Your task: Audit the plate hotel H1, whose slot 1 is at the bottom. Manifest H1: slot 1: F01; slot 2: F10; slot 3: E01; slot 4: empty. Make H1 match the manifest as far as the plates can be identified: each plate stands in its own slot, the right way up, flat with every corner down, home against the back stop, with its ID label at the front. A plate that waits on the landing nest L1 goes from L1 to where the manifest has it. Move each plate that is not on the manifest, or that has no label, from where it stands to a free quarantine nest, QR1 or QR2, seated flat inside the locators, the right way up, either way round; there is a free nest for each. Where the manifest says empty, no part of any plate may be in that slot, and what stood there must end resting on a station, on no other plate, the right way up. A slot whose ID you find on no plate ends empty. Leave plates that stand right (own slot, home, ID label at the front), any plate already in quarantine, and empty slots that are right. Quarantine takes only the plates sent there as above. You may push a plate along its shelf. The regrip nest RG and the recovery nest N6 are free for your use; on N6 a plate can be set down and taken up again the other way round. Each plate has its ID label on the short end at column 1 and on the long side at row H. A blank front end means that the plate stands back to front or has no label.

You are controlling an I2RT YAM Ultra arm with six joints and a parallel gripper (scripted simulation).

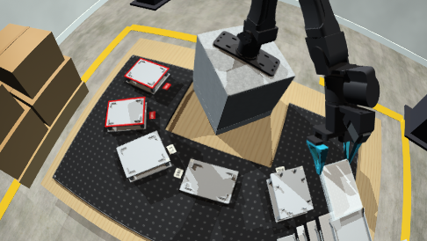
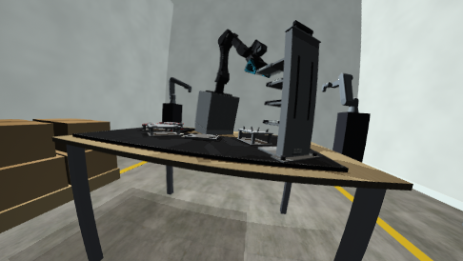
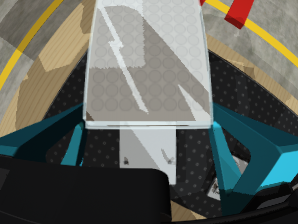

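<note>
My gripper is now 4 cm short of the white plate and 4 cm to the right of it. From my hand the other things lie so: grey regrip nest: 3 cm behind, 2 cm to the right, 29 cm below; plate hotel H1: 18 cm ahead, 15 cm to the left, 14 cm below; RG tag: 11 cm behind, 9 cm to the right, 35 cm below.
</note>
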